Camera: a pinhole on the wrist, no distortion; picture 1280 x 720 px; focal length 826.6 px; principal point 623.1 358.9 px. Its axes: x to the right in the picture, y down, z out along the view. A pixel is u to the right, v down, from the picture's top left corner.
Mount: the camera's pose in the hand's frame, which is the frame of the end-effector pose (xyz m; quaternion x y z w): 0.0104 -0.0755 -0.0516 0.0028 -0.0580 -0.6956 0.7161
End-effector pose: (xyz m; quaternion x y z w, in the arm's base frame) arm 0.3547 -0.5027 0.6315 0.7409 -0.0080 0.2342 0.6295
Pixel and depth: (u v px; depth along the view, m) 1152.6 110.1 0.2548
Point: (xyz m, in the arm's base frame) 0.4178 -0.6753 0.3758
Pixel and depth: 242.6 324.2 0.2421
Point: 0.3775 -0.6883 0.6555
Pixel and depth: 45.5 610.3 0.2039
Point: 0.4229 -0.6415 0.7136
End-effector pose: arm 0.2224 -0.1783 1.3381 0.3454 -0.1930 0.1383 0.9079
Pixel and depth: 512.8 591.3 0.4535
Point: 0.1956 -0.4253 1.6728
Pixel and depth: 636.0 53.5 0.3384
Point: 0.0479 -0.4245 1.4288
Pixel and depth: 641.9 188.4 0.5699
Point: -0.0261 -0.5758 1.5880
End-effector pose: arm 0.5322 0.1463 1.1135 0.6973 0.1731 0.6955 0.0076
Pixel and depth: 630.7 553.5 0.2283
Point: 0.6925 0.2537 1.1357
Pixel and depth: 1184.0 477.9 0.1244
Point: 0.5751 0.3102 1.0923
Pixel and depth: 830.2 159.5 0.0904
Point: 0.5486 0.2367 1.0712
